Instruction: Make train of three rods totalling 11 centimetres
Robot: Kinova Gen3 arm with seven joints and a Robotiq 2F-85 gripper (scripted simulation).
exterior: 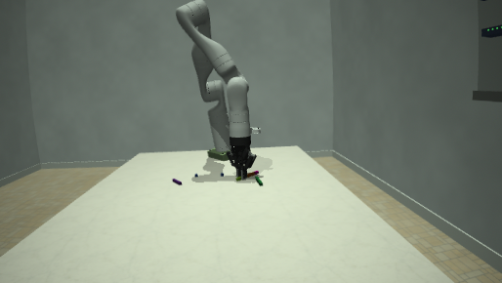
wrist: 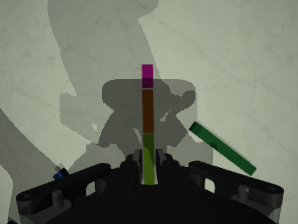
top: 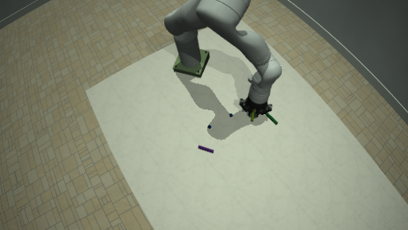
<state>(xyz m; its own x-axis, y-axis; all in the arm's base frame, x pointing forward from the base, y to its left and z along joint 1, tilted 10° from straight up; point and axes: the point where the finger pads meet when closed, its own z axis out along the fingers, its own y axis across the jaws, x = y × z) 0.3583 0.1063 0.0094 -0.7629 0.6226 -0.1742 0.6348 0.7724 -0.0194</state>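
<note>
Now: hand 20 mm above the lime rod. From my hand the other things lie so: green rod 60 mm to the left, 40 mm ahead, 20 mm below; orange rod 40 mm behind, 30 mm to the left, 20 mm below; magenta rod 60 mm behind, 50 mm to the left, 20 mm below.
</note>
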